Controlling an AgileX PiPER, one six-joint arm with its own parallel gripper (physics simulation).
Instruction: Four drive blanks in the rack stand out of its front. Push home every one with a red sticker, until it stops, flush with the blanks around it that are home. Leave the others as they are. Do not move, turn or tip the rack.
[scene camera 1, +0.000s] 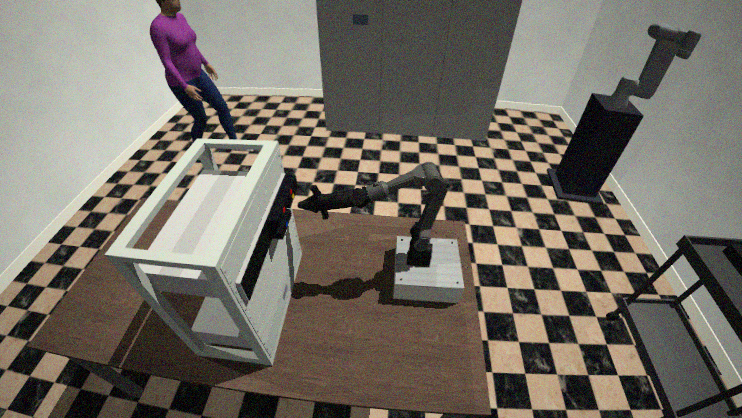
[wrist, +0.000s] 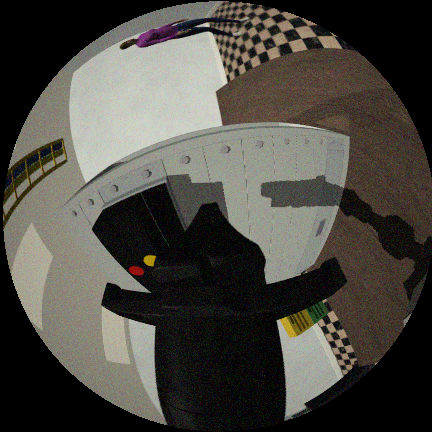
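Observation:
The pale rack (scene camera 1: 166, 259) (wrist: 260, 167) stands upright on the table at the left. Black drive blanks (scene camera 1: 280, 228) (wrist: 125, 217) show along its front; some stand out of it. In the scene view a small red sticker (scene camera 1: 284, 210) and a blue sticker (scene camera 1: 287, 224) show, with red and yellow spots higher up. In the wrist view a red sticker (wrist: 136, 270) lies beside a yellow sticker (wrist: 149, 260), left of the fingers. My gripper (scene camera 1: 301, 205) (wrist: 210, 212) is shut and empty, a little in front of the rack. Its body hides part of the blanks in the wrist view.
The wooden table (scene camera 1: 373, 358) carries my arm's pale base block (scene camera 1: 428, 275). A person (scene camera 1: 179, 51) stands behind the rack. A grey cabinet (scene camera 1: 415, 67), a second arm on a black pedestal (scene camera 1: 597, 145), and a dark cart (scene camera 1: 654, 270) stand off the table.

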